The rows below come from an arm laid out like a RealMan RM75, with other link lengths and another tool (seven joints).
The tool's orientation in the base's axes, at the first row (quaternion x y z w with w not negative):
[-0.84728 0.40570 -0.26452 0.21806]
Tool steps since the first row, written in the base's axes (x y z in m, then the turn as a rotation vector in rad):
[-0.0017 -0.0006 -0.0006 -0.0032 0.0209 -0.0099]
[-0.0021 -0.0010 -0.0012 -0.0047 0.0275 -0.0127]
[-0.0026 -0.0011 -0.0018 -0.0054 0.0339 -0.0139]
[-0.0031 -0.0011 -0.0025 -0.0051 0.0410 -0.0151]
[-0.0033 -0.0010 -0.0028 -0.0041 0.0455 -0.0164]
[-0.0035 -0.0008 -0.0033 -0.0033 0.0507 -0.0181]
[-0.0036 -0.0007 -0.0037 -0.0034 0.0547 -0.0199]
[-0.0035 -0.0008 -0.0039 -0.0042 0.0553 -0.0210]
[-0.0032 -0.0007 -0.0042 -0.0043 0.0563 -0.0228]
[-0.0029 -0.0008 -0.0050 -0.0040 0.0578 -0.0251]
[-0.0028 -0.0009 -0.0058 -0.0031 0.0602 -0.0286]
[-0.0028 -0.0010 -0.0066 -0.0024 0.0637 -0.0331]
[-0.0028 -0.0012 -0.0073 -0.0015 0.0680 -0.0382]
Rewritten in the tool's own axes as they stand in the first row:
[-0.0006 0.0017 -0.0007 -0.0212 -0.0044 0.0088]
[-0.0006 0.0025 -0.0005 -0.0280 -0.0057 0.0110]
[-0.0010 0.0032 -0.0004 -0.0339 -0.0083 0.0125]
[-0.0014 0.0039 -0.0002 -0.0397 -0.0119 0.0147]
[-0.0017 0.0041 -0.0001 -0.0432 -0.0143 0.0170]
[-0.0021 0.0044 0.0002 -0.0474 -0.0167 0.0196]
[-0.0024 0.0046 0.0005 -0.0511 -0.0179 0.0216]
[-0.0023 0.0047 0.0007 -0.0523 -0.0172 0.0220]
[-0.0023 0.0047 0.0011 -0.0537 -0.0166 0.0235]
[-0.0023 0.0050 0.0019 -0.0553 -0.0163 0.0257]
[-0.0023 0.0055 0.0025 -0.0577 -0.0162 0.0293]
[-0.0025 0.0060 0.0031 -0.0614 -0.0160 0.0337]
[-0.0025 0.0066 0.0036 -0.0658 -0.0160 0.0388]

